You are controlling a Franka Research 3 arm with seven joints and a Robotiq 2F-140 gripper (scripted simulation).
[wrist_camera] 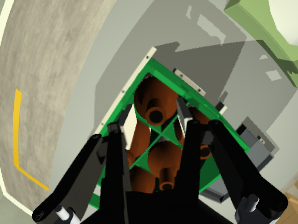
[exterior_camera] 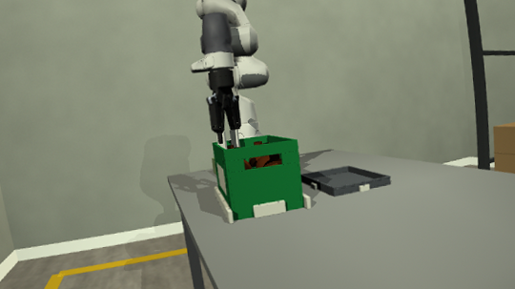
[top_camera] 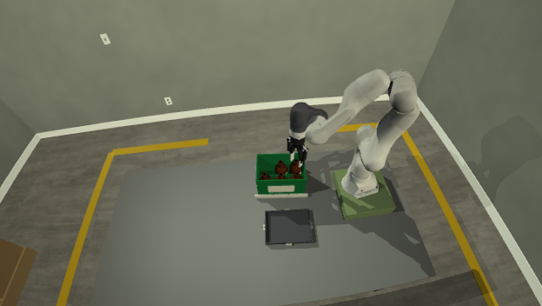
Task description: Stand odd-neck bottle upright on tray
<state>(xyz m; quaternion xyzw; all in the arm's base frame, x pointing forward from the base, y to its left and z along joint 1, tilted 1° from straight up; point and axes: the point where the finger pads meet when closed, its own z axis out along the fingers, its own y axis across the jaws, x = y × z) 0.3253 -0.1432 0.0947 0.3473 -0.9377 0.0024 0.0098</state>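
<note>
Right now my hand is 9 cm short of the green crate, 4 cm to the right of it and 9 cm above it. Round my hand: dark grey tray (8 cm ahead, 33 cm to the left, 16 cm below).
</note>
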